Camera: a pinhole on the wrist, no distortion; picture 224 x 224 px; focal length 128.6 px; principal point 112.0 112.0 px. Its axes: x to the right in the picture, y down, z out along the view. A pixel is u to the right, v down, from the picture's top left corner.
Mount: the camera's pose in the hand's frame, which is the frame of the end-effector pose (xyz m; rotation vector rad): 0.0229 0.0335 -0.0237 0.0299 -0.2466 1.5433
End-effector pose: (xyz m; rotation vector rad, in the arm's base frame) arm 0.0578 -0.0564 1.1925 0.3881 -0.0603 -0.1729
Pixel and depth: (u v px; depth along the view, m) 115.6 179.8 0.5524
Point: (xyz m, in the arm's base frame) -0.3284 -0.2070 1.6112
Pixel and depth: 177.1 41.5 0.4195
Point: 0.2324 -0.1118 1.6787
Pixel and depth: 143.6 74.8 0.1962
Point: 0.0994 -0.0929 1.3808
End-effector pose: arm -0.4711 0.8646 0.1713 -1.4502 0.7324 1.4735
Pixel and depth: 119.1 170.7 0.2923
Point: -0.5963 1.0536 0.3490
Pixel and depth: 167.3 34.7 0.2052
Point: -0.6207 1.0410 0.0698
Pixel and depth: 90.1 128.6 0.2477
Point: -0.5201 1.0602 0.2499
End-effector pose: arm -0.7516 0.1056 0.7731 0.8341 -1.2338 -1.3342
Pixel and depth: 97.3 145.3 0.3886
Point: -1.0662 0.2917 0.7511
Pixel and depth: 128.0 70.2 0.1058
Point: -0.8348 0.0854 0.8247
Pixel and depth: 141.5 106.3 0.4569
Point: -1.1577 0.2219 0.9194
